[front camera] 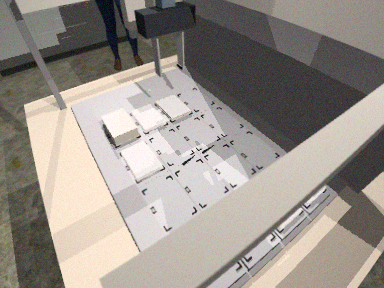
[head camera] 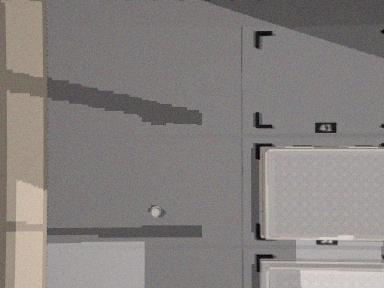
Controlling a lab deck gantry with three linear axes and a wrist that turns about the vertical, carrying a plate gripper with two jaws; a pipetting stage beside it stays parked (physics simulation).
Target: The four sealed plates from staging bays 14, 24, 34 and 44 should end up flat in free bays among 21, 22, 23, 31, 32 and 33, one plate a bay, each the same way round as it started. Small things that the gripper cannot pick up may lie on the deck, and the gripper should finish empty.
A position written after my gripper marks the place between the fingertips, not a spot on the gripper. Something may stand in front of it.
my gripper: front camera 170,71; not seen in the head camera view (out of frame)
tall pale block: front camera 121,128; not seen in the head camera view (out of frame)
